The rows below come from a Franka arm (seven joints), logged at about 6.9 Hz.
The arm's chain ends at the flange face. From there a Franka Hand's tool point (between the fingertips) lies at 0.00 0.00 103.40 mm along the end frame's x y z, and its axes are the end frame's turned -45 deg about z.
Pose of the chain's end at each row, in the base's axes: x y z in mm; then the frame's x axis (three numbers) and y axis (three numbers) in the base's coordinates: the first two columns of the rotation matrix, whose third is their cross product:
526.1 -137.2 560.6 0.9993 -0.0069 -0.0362 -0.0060 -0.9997 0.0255
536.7 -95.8 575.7 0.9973 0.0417 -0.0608 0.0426 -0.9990 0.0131
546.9 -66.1 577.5 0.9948 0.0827 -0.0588 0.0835 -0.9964 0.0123
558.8 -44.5 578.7 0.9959 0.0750 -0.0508 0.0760 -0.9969 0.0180
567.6 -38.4 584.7 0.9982 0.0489 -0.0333 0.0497 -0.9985 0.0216
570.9 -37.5 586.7 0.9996 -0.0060 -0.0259 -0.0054 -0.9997 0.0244
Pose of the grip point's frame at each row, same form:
522.3 -139.8 457.3 0.7109 0.7020 -0.0436 0.7024 -0.7118 -0.0076
530.5 -97.4 472.5 0.6751 0.7359 -0.0523 0.7353 -0.6769 -0.0337
540.9 -67.9 474.3 0.6444 0.7630 -0.0503 0.7625 -0.6461 -0.0329
553.7 -46.8 475.5 0.6505 0.7579 -0.0486 0.7579 -0.6519 -0.0232
564.3 -40.8 481.4 0.6707 0.7406 -0.0388 0.7410 -0.6715 -0.0083
568.2 -40.0 483.4 0.7106 0.7027 -0.0356 0.7030 -0.7111 -0.0011

